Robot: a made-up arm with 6 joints.
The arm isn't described. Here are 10 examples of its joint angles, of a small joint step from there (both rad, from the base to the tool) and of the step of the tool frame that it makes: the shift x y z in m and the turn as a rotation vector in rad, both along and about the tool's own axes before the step.
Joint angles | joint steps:
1: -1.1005 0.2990 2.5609 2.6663 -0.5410 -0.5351 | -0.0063 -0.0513 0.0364 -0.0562 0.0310 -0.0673
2: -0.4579 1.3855 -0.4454 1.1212 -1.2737 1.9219 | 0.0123 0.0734 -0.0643 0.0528 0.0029 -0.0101
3: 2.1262 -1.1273 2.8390 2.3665 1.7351 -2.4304 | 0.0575 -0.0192 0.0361 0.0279 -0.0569 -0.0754
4: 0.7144 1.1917 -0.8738 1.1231 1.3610 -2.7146 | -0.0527 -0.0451 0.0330 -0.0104 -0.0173 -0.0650
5: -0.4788 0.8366 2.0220 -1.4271 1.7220 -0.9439 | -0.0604 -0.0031 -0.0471 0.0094 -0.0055 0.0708
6: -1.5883 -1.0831 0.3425 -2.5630 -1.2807 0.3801 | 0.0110 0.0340 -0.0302 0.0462 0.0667 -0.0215
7: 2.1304 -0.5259 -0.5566 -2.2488 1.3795 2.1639 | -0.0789 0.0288 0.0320 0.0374 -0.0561 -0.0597
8: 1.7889 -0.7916 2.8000 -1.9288 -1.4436 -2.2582 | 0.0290 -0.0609 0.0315 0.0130 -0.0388 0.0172
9: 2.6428 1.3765 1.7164 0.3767 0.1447 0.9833 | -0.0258 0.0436 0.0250 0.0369 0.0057 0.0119
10: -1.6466 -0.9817 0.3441 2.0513 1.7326 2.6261 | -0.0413 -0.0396 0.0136 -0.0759 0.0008 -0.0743
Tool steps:
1: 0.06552 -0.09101 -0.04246 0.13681 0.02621 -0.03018
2: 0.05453 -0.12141 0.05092 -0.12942 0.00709 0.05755
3: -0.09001 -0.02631 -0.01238 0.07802 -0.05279 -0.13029
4: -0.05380 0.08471 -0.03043 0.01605 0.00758 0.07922
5: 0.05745 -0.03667 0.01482 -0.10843 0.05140 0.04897
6: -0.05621 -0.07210 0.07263 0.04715 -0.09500 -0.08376
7: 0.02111 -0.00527 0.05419 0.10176 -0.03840 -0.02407
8: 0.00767 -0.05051 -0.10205 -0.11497 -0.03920 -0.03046
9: -0.01240 0.05531 -0.06818 -0.05892 0.01999 0.01056
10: 0.02305 0.04185 -0.08622 0.02311 -0.01159 0.04045
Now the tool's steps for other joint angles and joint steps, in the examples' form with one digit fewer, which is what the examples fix.
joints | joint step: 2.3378 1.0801 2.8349 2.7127 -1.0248 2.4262 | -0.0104 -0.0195 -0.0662 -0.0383 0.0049 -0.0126
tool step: -0.0072 -0.0582 -0.0238 0.0137 0.0134 -0.0563
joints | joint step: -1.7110 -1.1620 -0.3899 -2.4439 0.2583 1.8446 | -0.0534 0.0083 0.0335 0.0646 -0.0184 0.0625
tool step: -0.0053 0.0328 0.0192 -0.1517 -0.0656 -0.0151
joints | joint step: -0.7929 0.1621 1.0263 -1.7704 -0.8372 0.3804 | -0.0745 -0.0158 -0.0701 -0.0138 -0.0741 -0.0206
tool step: -0.0435 -0.0451 0.0229 0.0295 0.0341 -0.0491
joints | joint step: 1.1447 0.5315 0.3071 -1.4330 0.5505 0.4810 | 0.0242 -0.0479 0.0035 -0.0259 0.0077 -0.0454
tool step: -0.0769 0.0646 0.0391 0.0902 -0.0092 0.0388
